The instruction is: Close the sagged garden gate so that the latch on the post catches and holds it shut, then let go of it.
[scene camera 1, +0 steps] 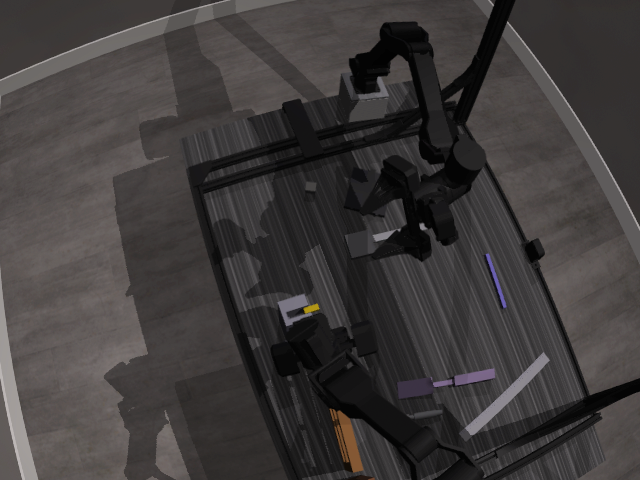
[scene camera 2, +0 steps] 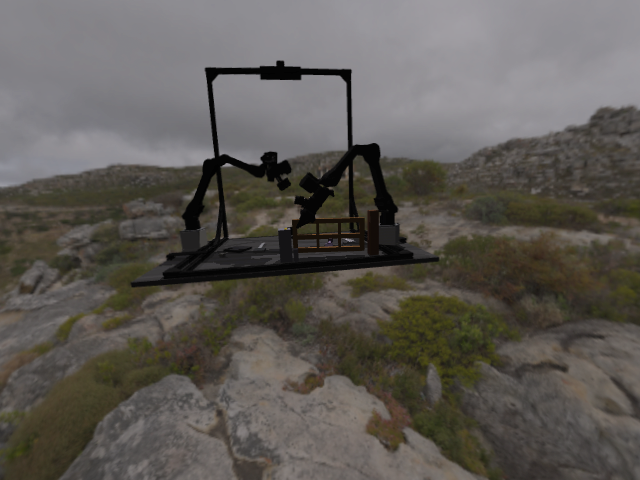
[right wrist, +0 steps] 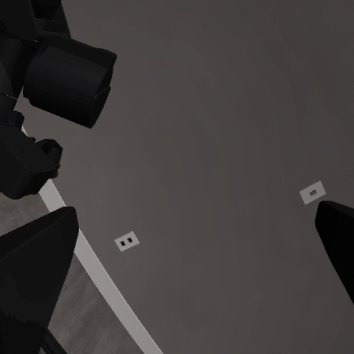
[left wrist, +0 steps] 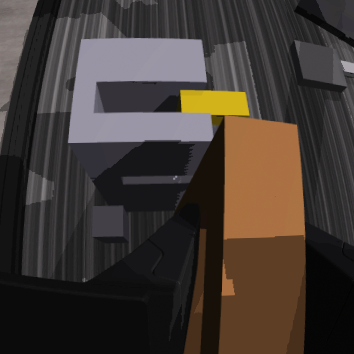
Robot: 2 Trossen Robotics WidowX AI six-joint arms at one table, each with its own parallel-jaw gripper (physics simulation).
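Frame: origin at the left arm's base, x ahead, y left, z up, level; centimetres.
Seen in the pictures: left gripper, between the fingertips: (scene camera 2: 296, 227); right gripper, between the fingertips: (scene camera 1: 367, 236) (scene camera 2: 279, 170) (right wrist: 200, 216); left arm's base, origin of its link: (scene camera 2: 387, 224); right arm's base, origin of its link: (scene camera 1: 364, 84) (scene camera 2: 193, 229).
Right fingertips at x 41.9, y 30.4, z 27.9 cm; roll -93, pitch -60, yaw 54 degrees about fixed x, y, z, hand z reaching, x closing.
Pixels of each thing's middle, then the offset from my right fingertips to it. "pt": a spot on its surface instead.
- orange-brown gate, middle of its body: (scene camera 1: 317, 390) (scene camera 2: 322, 239) dx -20.6, dy +0.3, dz -30.8 cm
- brown hinge post, a spot on its surface: (scene camera 2: 372, 232) pt dx -39.5, dy -11.9, dz -28.9 cm
- grey latch post, a spot on its surface: (left wrist: 140, 60) (scene camera 1: 293, 304) pt dx -6.1, dy +9.8, dz -25.3 cm
- yellow bar, middle of its body: (left wrist: 212, 107) (scene camera 1: 311, 309) dx -5.7, dy +6.3, dz -26.1 cm
- purple tool, a spot on its surface: (scene camera 1: 415, 388) pt dx -13.4, dy -20.3, dz -38.6 cm
- long pale bar, middle of its body: (scene camera 1: 507, 396) dx -10.5, dy -43.7, dz -39.2 cm
- grey rod, middle of its body: (scene camera 1: 415, 424) dx -21.7, dy -22.7, dz -38.5 cm
- blue stick, middle of its body: (scene camera 1: 495, 281) dx +17.0, dy -33.9, dz -38.8 cm
- grey block, middle of its body: (scene camera 1: 388, 237) (scene camera 2: 261, 247) dx +19.8, dy -5.1, dz -38.6 cm
- small cube, middle of its body: (scene camera 1: 310, 188) dx +26.4, dy +15.8, dz -38.4 cm
The orange-brown gate (scene camera 2: 330, 220) (left wrist: 262, 180) stands upright between the brown hinge post (scene camera 2: 372, 232) and the grey latch post (scene camera 1: 293, 301) (scene camera 2: 284, 245) (left wrist: 140, 60). In the left wrist view its free end is beside the latch post's near right corner, and a yellow bar (scene camera 1: 311, 308) (left wrist: 212, 103) lies across the open end of the post's slot. Whether the latch has caught cannot be told. My left gripper (scene camera 2: 302, 223) (left wrist: 228, 215) is shut on the gate's free end. My right gripper (scene camera 1: 369, 232) (right wrist: 200, 216) is open and empty, high above the table away from the gate.
A purple tool (scene camera 1: 415, 388), a long pale bar (scene camera 1: 506, 397), a grey rod (scene camera 1: 426, 414) and a blue stick (scene camera 1: 495, 281) lie right of the gate in scene camera 1. A grey block (scene camera 1: 360, 244) and a small cube (scene camera 1: 310, 187) lie above. A black frame edges the table.
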